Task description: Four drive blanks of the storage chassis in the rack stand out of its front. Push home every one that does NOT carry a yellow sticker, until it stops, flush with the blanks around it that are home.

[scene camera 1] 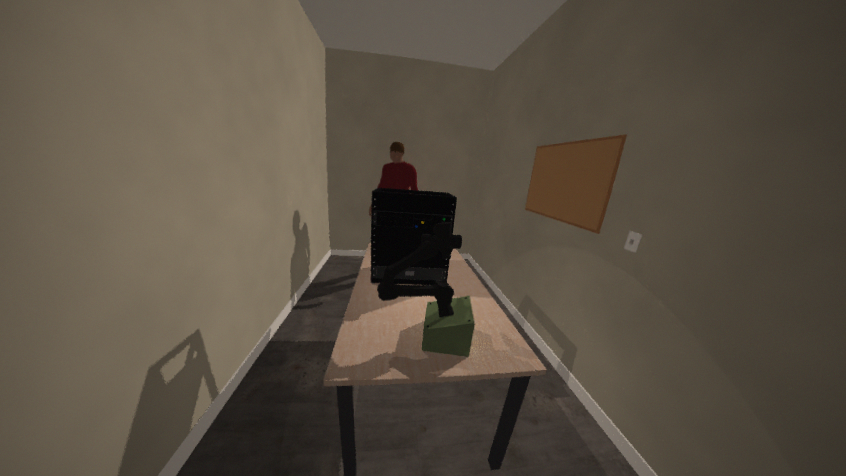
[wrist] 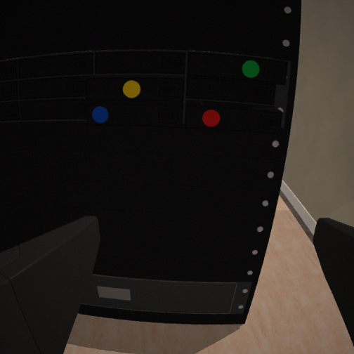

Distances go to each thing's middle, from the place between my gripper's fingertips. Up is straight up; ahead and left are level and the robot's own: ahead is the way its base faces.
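Measured from the black rack (scene camera 1: 394, 235), my gripper, as I see it, is 380 mm short of the rack and 150 mm to the right of it, and it is 120 mm above it.
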